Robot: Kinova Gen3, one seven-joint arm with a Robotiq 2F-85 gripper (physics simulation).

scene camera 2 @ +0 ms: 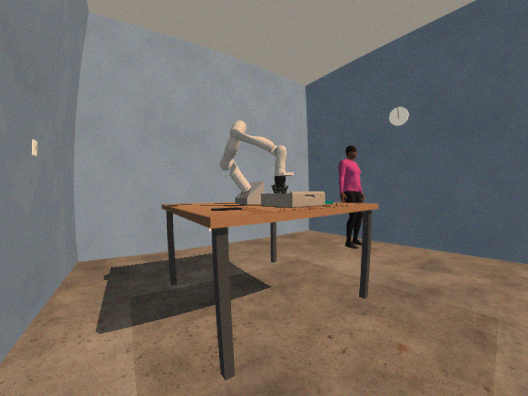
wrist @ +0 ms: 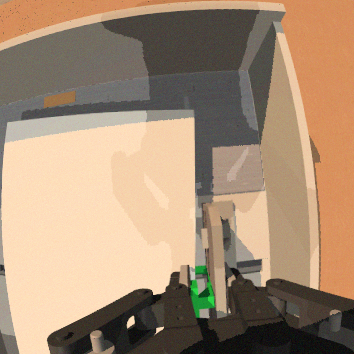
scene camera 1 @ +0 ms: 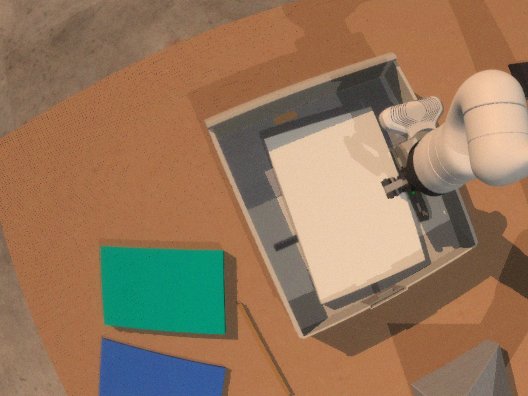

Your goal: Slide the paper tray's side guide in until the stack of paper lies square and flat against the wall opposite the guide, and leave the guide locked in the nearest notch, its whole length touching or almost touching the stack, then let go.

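Where they show: gripper, fingertip midpoint: (wrist: 203, 275) (scene camera 1: 405, 183); arm's base at its link origin: (scene camera 2: 246, 189).
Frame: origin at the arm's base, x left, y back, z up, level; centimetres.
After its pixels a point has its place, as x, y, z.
The paper tray (scene camera 1: 300, 90) {18.0, -63.1, -3.0} (scene camera 2: 306, 201) {13.5, -65.6, -9.1} (wrist: 290, 200) {0.1, -53.6, -6.0} holds a cream stack of paper (scene camera 1: 345, 215) {15.9, -45.3, -8.3} (wrist: 95, 210) {14.0, -51.6, -8.3}. In scene camera 1 the stack lies flat, with a strip of tray floor between it and the left wall. The tan side guide (wrist: 215, 240) {5.3, -51.0, -4.4} stands upright beside the stack's right edge, across a narrow gap; my arm hides much of it in scene camera 1. A green tab (wrist: 202, 297) {5.6, -47.2, -5.2} is on its stack side. My gripper (scene camera 1: 406, 199) {5.3, -47.4, -8.3} (scene camera 2: 280, 191) {5.3, -47.4, -8.3} (wrist: 203, 275) {5.3, -47.4, -8.3} is narrowly open, its fingers astride guide and tab. Finger contact and the notch are hidden.
A green block (scene camera 1: 162, 290) {44.6, -41.1, -10.6}, a blue block (scene camera 1: 160, 370) {49.4, -28.2, -11.6} and a thin orange stick (scene camera 1: 265, 347) {31.9, -28.6, -11.7} lie on the table (scene camera 1: 150, 175) {42.4, -58.9, -12.4} left of the tray. A grey wedge (scene camera 1: 460, 372) {3.0, -14.7, -5.4} stands at lower right. A person (scene camera 2: 351, 175) stands beyond the table.
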